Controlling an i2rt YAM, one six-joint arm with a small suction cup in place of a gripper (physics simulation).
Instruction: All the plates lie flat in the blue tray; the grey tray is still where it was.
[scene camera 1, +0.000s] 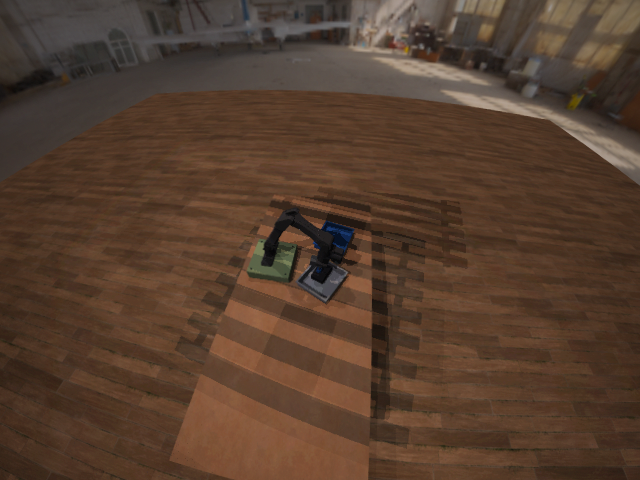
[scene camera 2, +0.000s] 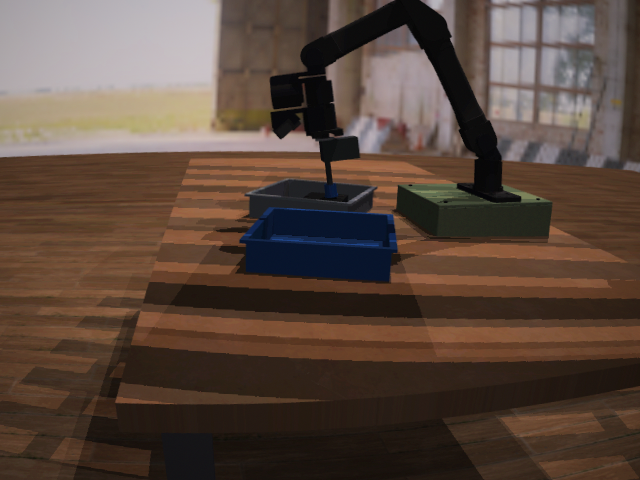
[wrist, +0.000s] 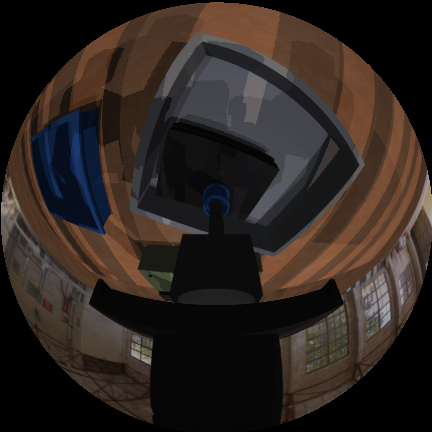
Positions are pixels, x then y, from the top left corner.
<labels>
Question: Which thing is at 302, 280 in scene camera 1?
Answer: A grey tray.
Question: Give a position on my suction cup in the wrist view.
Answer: At 215, 189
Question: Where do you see my suction cup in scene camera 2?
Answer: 330, 190
</labels>
